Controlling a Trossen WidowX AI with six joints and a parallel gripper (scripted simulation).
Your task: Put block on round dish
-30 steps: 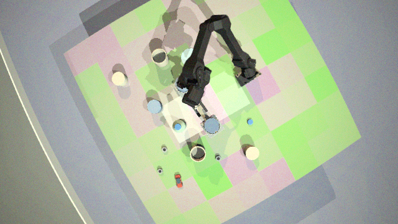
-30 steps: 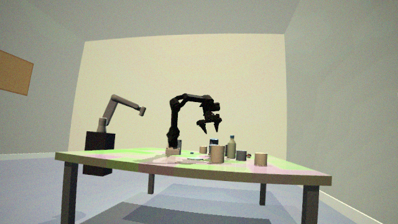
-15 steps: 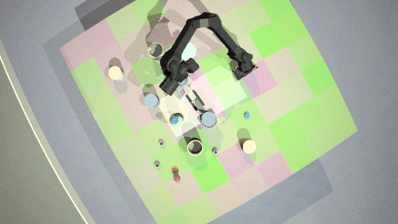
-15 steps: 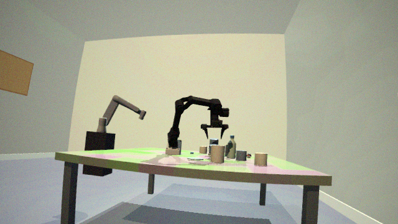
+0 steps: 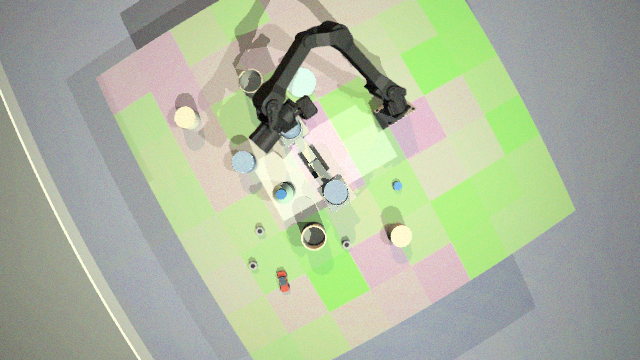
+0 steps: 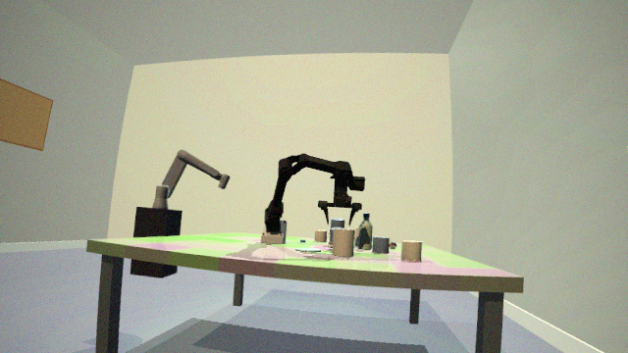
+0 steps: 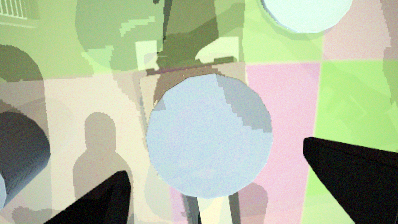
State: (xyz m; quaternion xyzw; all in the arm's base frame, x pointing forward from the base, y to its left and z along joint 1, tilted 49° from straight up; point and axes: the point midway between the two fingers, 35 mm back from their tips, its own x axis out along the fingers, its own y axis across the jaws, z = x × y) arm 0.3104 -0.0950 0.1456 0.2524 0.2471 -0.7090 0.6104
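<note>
My gripper tip is 7 cm above the pale green block. The rest, counted from my gripper tip: pale round dish: 12 cm behind, 10 cm to the right, 10 cm below; small balance: 1 cm ahead, 14 cm to the left, 7 cm below; blue-capped bottle: 14 cm ahead, 16 cm to the left, 1 cm above.
</note>
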